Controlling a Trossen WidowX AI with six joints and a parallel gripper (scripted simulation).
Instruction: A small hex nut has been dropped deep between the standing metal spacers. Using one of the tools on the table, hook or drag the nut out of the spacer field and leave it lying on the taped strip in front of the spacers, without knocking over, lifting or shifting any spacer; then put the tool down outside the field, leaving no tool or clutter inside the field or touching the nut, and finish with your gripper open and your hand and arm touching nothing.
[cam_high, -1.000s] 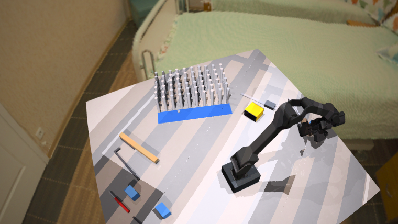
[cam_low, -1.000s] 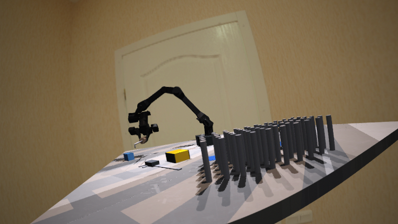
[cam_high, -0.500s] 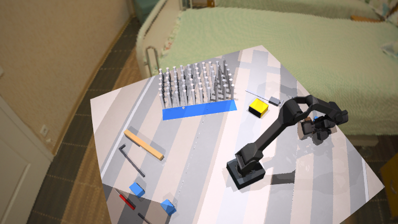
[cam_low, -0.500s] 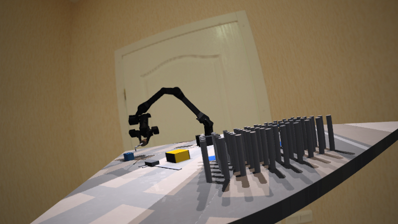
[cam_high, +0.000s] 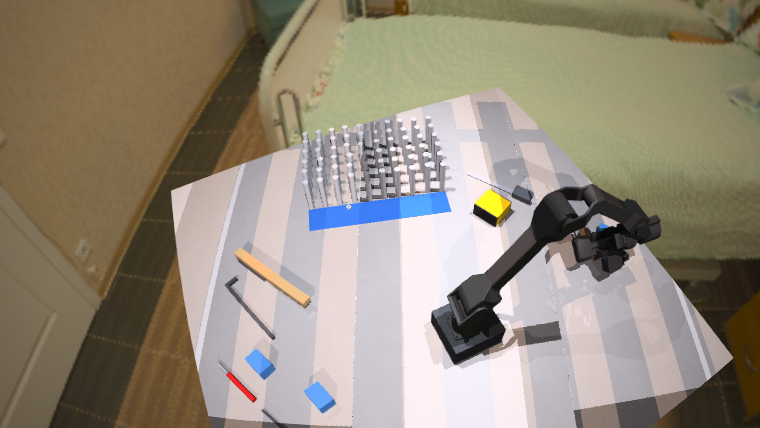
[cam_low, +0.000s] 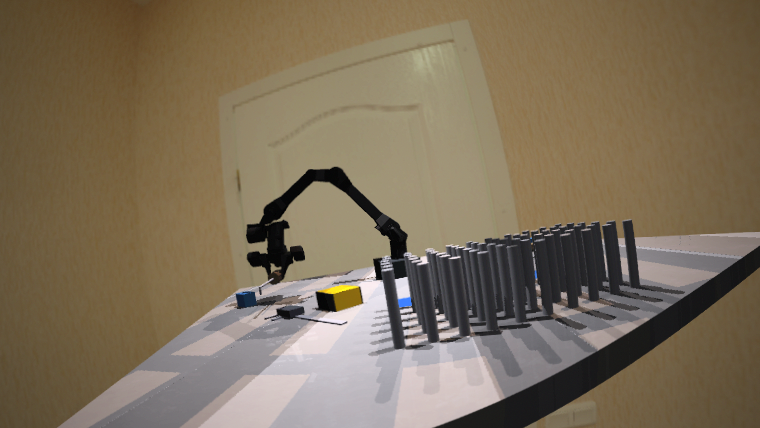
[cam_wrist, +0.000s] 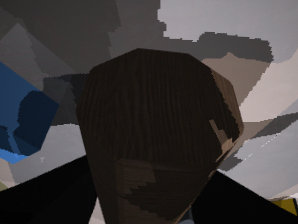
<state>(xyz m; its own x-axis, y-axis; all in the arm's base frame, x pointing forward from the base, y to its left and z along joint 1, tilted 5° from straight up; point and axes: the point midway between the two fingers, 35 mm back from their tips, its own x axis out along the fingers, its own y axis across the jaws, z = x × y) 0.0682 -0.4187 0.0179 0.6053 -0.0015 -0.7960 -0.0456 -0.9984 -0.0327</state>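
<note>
Right now the brown-handled tool is 10 cm ahead of my gripper tip. The rest, counted from my gripper tip: blue taped strip 36 cm ahead, 49 cm to the left, 6 cm below; then hex nut 40 cm ahead, 57 cm to the left, 6 cm below; then red-handled tool 3 cm behind, 99 cm to the left, 6 cm below.
</note>
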